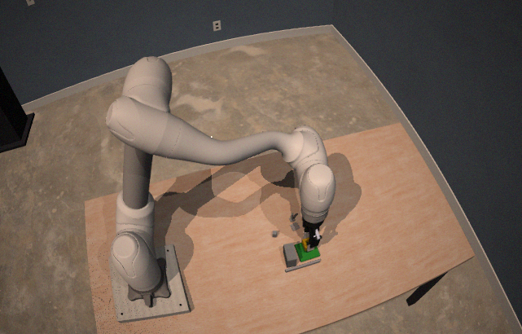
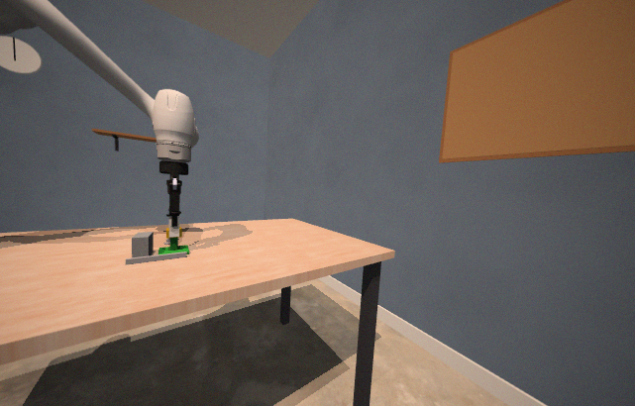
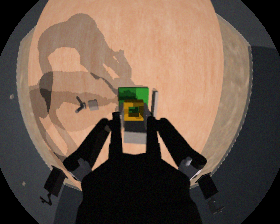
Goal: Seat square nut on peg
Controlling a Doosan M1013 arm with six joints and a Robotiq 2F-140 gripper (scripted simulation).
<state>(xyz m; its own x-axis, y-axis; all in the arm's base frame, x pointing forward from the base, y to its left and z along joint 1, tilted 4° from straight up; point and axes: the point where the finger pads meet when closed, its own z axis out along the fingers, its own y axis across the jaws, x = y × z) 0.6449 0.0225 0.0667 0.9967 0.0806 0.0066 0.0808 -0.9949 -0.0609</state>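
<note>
Right now my hand is 7 cm past the grey block, 6 cm above it and 2 cm to the left of it. The rest, counted from my hand: thin grey strip (8 cm below, 6 cm to the right, 3 cm behind).
</note>
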